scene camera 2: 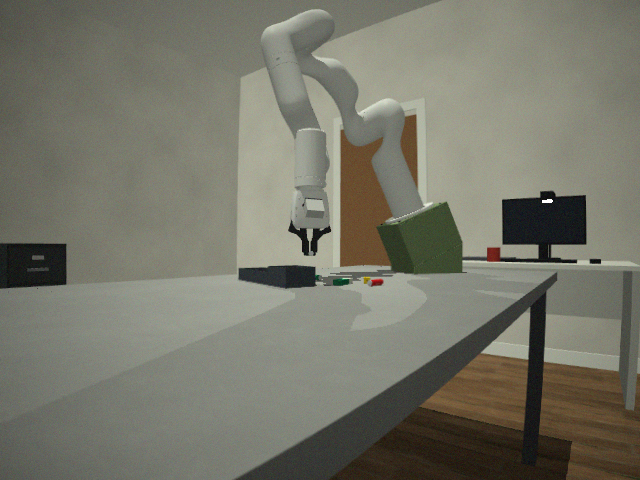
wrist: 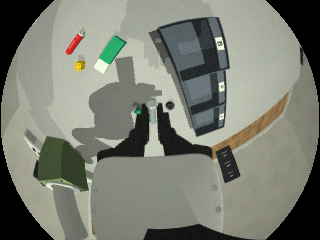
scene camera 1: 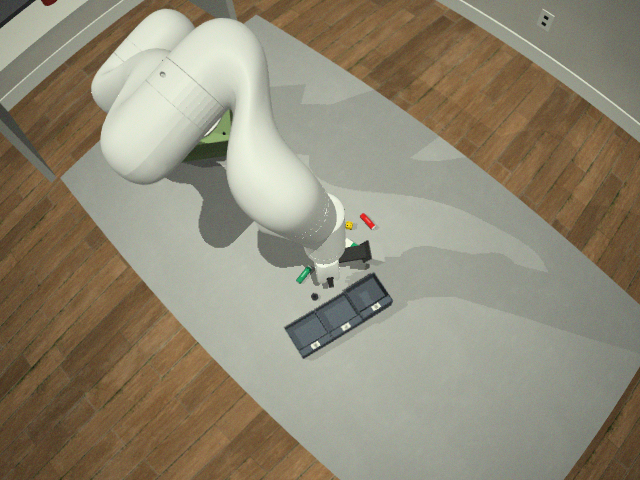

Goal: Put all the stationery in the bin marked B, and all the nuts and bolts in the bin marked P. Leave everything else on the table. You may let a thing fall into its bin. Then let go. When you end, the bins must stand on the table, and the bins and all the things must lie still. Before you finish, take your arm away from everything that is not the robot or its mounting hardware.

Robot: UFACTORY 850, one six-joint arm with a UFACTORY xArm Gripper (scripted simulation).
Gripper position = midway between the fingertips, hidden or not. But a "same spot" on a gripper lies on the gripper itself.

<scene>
gripper: scene camera 2; wrist; scene camera 1 328,272
same spot on gripper: [wrist: 138,137] = [scene camera 2: 315,236]
</scene>
